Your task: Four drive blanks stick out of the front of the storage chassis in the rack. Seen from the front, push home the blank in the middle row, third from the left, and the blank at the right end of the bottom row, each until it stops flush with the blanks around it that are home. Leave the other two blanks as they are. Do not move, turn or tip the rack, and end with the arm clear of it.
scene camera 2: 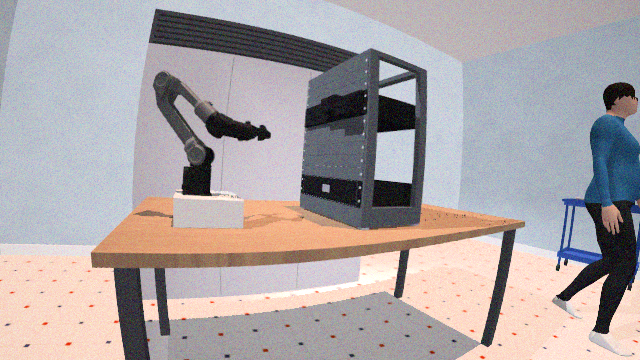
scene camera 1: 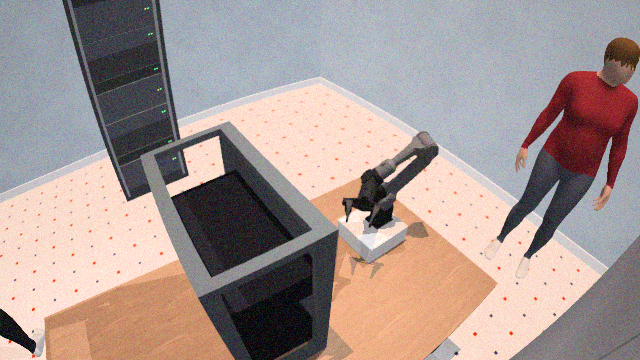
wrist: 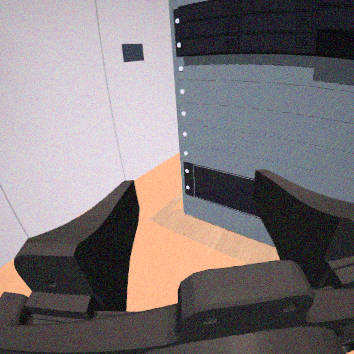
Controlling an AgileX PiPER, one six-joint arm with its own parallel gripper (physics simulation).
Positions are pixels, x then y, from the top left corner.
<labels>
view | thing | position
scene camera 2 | rack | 344,113
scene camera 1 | my gripper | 358,223
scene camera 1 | rack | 260,256
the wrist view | my gripper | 195,189
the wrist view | rack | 252,92
</labels>
